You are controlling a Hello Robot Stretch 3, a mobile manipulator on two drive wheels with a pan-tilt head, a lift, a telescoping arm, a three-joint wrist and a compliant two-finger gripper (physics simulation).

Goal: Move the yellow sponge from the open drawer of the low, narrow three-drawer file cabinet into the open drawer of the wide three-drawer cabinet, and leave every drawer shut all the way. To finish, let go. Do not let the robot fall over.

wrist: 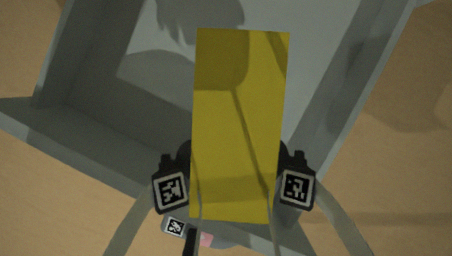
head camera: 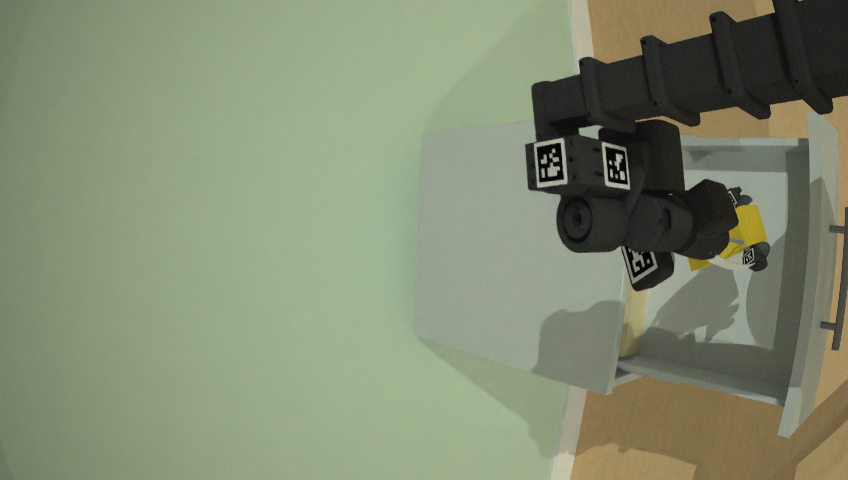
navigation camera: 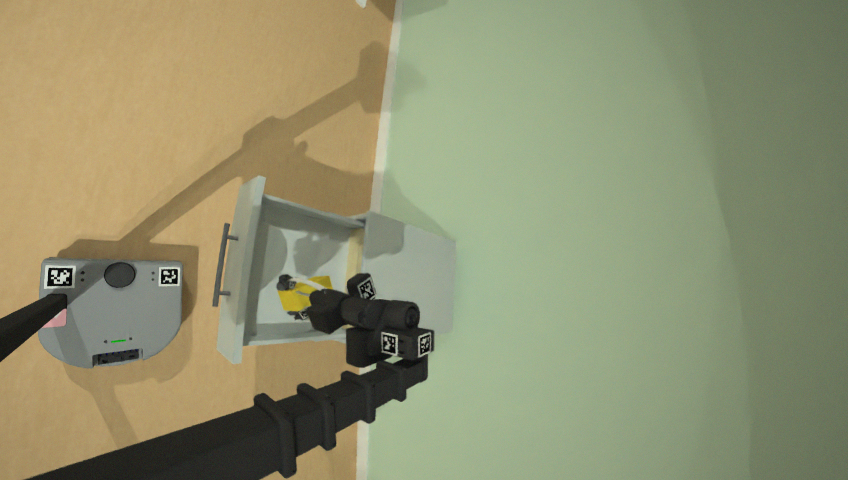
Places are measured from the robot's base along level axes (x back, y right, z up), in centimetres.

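Pixels of known places: gripper, fingertip midpoint: (head camera: 753, 229) (navigation camera: 286, 296); robot's base, origin of the base link: (navigation camera: 120, 273).
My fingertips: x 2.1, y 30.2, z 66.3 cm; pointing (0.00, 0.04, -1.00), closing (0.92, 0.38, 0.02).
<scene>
Ahead of a thing's pixels: the offset from my fingertips to its top centre. "spot": to the spot under its first point.
The yellow sponge @(dx -0.9, dy +3.1, dz +6.8 cm) (head camera: 752, 220) (navigation camera: 291, 300) (wrist: 240, 115) is between the two fingertips of my gripper (head camera: 748, 227) (navigation camera: 292, 298) (wrist: 231, 157), which is shut on its sides. In the wrist view the sponge's long side runs away from the fingers and it hangs above the drawer floor. Below it is the open drawer @(spot: dx -7.2, dy -8.7, dz -4.9 cm) (head camera: 818, 285) (navigation camera: 241, 267) (wrist: 75, 135) of the low grey file cabinet @(spot: dx +1.2, dy +61.2, dz -1.8 cm) (head camera: 476, 237) (navigation camera: 422, 267). Part of the sponge is hidden by the wrist in the head view. The wide three-drawer cabinet cannot be made out in these views.
My arm (head camera: 684, 77) (navigation camera: 226, 428) reaches across one side of the drawer. My base (navigation camera: 113, 327) stands on the wooden floor in front of the drawer's bar handle @(spot: dx -7.6, dy -11.1, dz -9.5 cm) (head camera: 840, 285) (navigation camera: 220, 267). A green wall (head camera: 238, 237) (navigation camera: 595, 237) is behind the cabinet. A small white corner (navigation camera: 361, 2) shows at the navigation view's top edge.
</scene>
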